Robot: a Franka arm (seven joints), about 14 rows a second.
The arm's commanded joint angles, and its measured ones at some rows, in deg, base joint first. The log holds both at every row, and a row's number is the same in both.
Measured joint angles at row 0:
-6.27 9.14 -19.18 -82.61 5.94 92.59 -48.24
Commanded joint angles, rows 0 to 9:
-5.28 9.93 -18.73 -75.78 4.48 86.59 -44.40
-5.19 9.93 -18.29 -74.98 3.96 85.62 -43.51
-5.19 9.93 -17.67 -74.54 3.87 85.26 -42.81
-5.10 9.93 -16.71 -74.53 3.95 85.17 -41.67
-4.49 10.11 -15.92 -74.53 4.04 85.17 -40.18
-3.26 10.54 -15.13 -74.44 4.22 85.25 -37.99
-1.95 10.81 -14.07 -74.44 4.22 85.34 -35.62
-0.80 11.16 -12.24 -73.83 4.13 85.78 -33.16
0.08 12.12 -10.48 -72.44 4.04 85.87 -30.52
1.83 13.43 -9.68 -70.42 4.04 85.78 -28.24
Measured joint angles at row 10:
-0.67 10.85 -11.32 -75.67 4.96 86.67 -33.15
